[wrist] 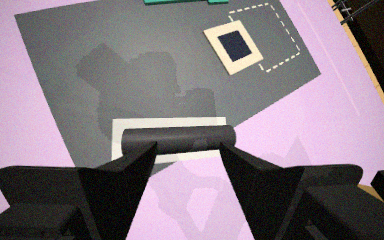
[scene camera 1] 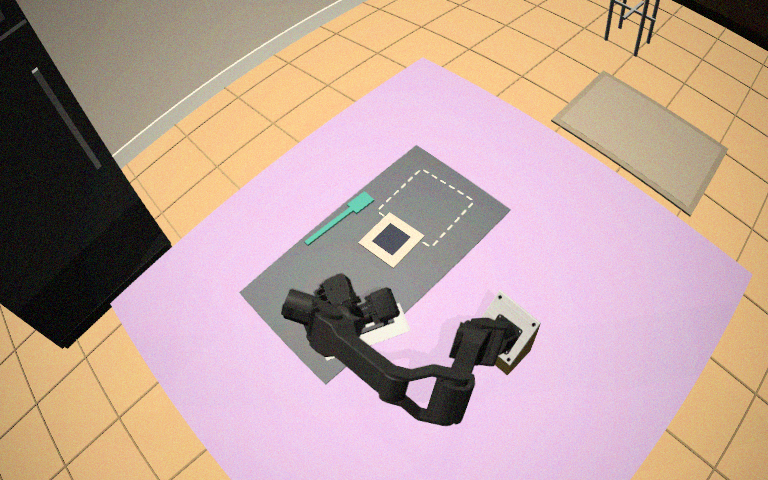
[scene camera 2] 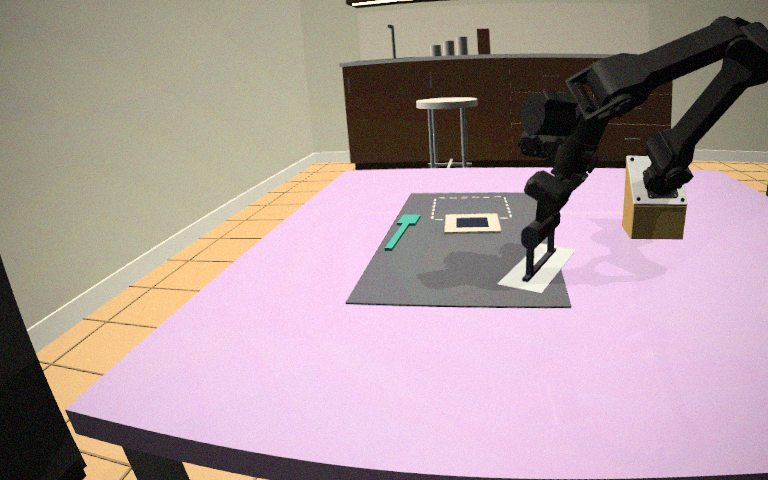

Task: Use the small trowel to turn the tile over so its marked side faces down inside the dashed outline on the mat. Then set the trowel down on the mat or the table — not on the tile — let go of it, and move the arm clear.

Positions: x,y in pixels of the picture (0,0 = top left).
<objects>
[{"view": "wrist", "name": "my gripper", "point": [189,145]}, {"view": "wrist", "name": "tile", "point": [236,51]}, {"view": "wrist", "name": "trowel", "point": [178,139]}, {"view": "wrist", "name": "grey mat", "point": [92,68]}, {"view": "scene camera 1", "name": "my gripper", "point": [358,316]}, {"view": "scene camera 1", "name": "tile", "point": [391,239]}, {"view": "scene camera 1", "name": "trowel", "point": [371,334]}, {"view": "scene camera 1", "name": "grey mat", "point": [425,203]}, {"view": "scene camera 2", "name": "my gripper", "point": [546,213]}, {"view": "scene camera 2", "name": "tile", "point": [455,223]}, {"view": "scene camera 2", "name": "trowel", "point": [542,262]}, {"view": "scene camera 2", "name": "grey mat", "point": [427,266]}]
</objects>
